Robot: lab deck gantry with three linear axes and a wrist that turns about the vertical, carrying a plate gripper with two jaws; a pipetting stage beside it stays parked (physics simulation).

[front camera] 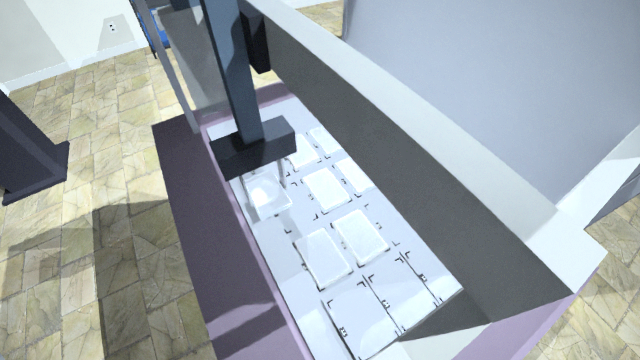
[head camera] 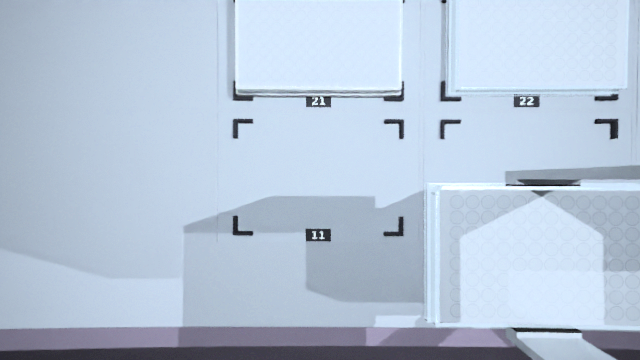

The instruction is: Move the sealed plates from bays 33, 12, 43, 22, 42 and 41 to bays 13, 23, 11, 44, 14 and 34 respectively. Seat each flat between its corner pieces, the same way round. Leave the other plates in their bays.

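Where they show: gripper, fingertip midpoint: (front camera: pixel 267 193) (head camera: pixel 535 253); robot's base at its link origin: (head camera: pixel 234 236).
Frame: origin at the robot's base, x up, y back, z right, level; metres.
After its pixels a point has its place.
Note:
My gripper (front camera: pixel 265 187) {x 0.055, y -0.198, z 0.000 m} (head camera: pixel 543 256) {x 0.055, y -0.198, z 0.000 m} is shut on a sealed plate (front camera: pixel 270 197) {x 0.062, y -0.219, z -0.001 m} (head camera: pixel 530 295) {x 0.062, y -0.190, z 0.022 m}, held flat above the deck in the front row, over the bay 12 side. Its right part is cut off in the head view. Bay 11 (head camera: pixel 318 165) {x 0.000, y -0.067, z -0.057 m} has no plate between its corner pieces, to the left of the held plate. The plate in bay 22 (front camera: pixel 326 190) {x 0.014, y -0.242, z -0.149 m} (head camera: pixel 535 45) {x 0.014, y -0.227, z -0.144 m} lies behind the held one. Plates sit in bay 13 (front camera: pixel 322 257) {x 0.014, y -0.400, z -0.043 m} and bay 23 (front camera: pixel 360 237) {x 0.014, y -0.403, z -0.148 m}. Bay 14 (front camera: pixel 357 312) {x 0.015, y -0.541, z -0.044 m} has no plate. Bays 34, 41, 42, 43 and 44 do not show.
Plates also sit in bay 21 (front camera: pixel 302 150) {x 0.014, y -0.077, z -0.163 m} (head camera: pixel 318 47) {x 0.014, y -0.067, z -0.144 m}, bay 31 (front camera: pixel 325 140) {x 0.014, y -0.076, z -0.247 m} and bay 32 (front camera: pixel 354 175) {x 0.015, y -0.238, z -0.245 m}. The gantry's wide beam (front camera: pixel 400 150) hides the back of the deck in the front view. A mauve border (head camera: pixel 100 337) {x -0.010, y 0.112, z 0.084 m} runs along the deck's front edge.

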